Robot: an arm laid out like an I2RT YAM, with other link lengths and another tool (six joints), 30 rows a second.
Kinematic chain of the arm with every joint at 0, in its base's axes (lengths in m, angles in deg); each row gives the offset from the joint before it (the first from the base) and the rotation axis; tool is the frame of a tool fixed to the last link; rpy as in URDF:
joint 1: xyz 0 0 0.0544 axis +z
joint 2: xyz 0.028 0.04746 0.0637 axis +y
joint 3: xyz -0.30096 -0.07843 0 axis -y
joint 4: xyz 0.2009 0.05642 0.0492 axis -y
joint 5: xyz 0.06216 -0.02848 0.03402 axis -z
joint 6: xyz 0.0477 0 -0.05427 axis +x
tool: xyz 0.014 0.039 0.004 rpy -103.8 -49.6 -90
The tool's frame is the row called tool.
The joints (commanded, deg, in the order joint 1, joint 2, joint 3, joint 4, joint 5, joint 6), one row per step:
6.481 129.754 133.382 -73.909 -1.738 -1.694
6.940 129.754 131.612 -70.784 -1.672 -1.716
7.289 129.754 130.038 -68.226 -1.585 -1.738
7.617 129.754 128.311 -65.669 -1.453 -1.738
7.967 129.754 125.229 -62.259 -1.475 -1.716
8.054 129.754 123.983 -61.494 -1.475 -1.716
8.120 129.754 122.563 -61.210 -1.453 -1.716
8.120 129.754 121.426 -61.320 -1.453 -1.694
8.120 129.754 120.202 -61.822 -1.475 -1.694
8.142 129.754 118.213 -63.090 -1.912 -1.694
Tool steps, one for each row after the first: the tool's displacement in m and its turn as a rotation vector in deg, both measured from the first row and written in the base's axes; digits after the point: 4 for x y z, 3 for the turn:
0.0039 0.0040 -0.0056 0.089 -1.354 0.457
0.0069 0.0070 -0.0106 0.123 -2.342 0.794
0.0095 0.0098 -0.0163 0.110 -3.181 1.073
0.0117 0.0130 -0.0270 0.189 -3.502 1.410
0.0112 0.0136 -0.0318 0.130 -3.024 1.498
0.0094 0.0138 -0.0375 -0.033 -1.900 1.559
0.0072 0.0135 -0.0421 -0.185 -0.662 1.541
0.0039 0.0131 -0.0473 -0.385 1.053 1.553
-0.0028 0.0128 -0.0552 -0.389 4.336 1.713

